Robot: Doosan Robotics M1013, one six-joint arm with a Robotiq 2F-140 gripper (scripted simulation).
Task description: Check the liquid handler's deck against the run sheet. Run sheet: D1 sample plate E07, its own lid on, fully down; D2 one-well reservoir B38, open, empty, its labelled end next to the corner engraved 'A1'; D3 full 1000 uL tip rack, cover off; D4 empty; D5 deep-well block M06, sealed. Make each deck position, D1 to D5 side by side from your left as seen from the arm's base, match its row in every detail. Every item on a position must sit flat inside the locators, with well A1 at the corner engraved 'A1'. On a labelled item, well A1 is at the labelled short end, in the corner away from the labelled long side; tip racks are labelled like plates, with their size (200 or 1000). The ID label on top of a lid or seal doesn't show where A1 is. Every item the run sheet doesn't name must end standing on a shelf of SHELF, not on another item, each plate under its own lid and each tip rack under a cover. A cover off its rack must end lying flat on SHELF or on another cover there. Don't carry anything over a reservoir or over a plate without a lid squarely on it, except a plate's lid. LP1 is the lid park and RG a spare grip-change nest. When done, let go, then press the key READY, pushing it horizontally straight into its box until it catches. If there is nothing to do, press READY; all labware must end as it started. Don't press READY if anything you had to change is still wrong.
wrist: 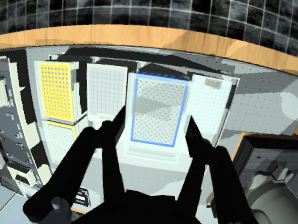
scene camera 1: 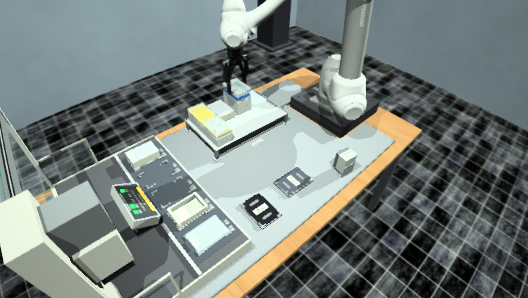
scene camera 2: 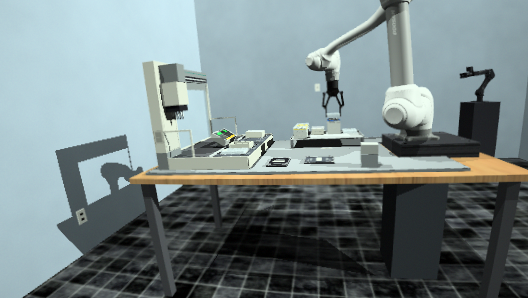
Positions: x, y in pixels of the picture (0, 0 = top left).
Scene:
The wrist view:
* gripper: 156, 118
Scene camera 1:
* one-well reservoir: 189, 209
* shelf: 256, 118

